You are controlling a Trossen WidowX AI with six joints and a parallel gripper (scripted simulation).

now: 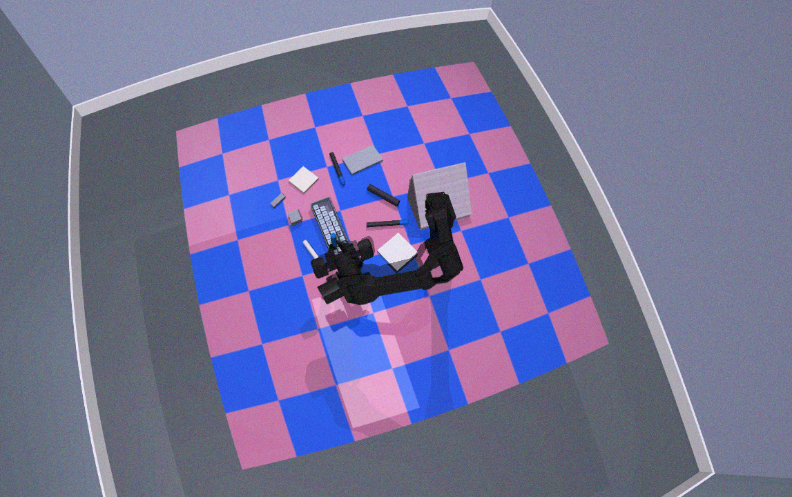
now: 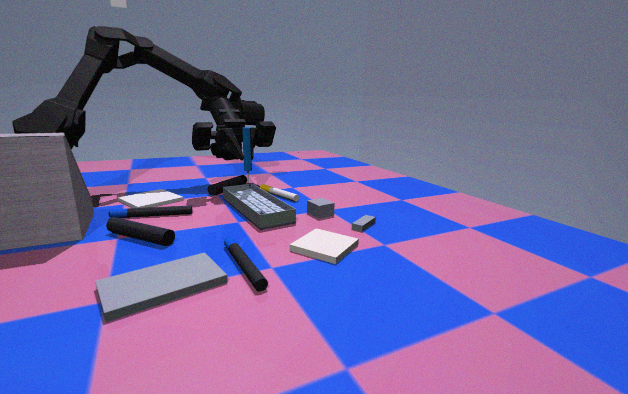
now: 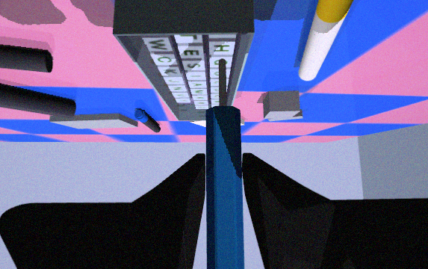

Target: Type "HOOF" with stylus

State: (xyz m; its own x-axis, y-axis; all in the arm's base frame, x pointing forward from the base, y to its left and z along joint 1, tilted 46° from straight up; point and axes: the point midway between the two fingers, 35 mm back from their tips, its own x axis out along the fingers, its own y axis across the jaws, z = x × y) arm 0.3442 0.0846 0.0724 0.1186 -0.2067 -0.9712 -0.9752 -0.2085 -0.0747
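The white-and-yellow marker is 8 cm below my gripper tip, 6 cm ahead of it and 1 cm to the left of it. Round my gripper tip: white pad: 30 cm to the right, 8 cm below, 6 cm ahead; stylus tip: 5 cm below; blue stylus: 1 cm below.
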